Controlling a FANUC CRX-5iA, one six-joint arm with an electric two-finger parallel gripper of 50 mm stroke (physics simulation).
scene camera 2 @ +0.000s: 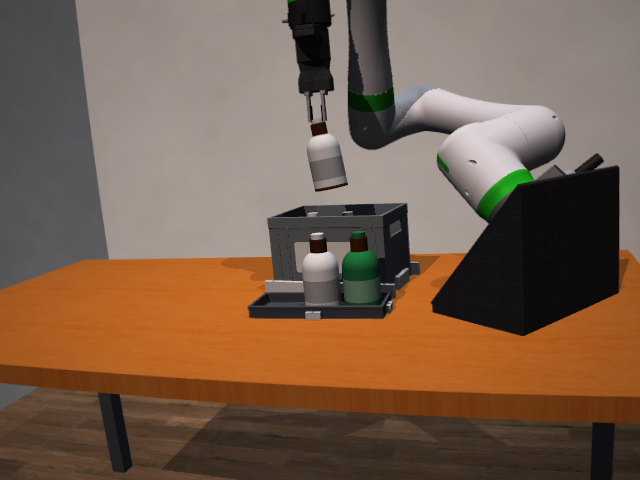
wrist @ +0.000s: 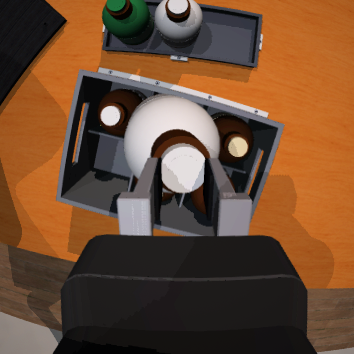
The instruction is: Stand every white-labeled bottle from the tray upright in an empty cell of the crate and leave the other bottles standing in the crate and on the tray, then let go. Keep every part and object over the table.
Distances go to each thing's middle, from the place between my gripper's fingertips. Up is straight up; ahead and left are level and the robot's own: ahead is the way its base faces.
Now: hand 70 mm past the green bottle (scene camera 2: 360, 268), 180 mm to the right of it and 300 mm above it.
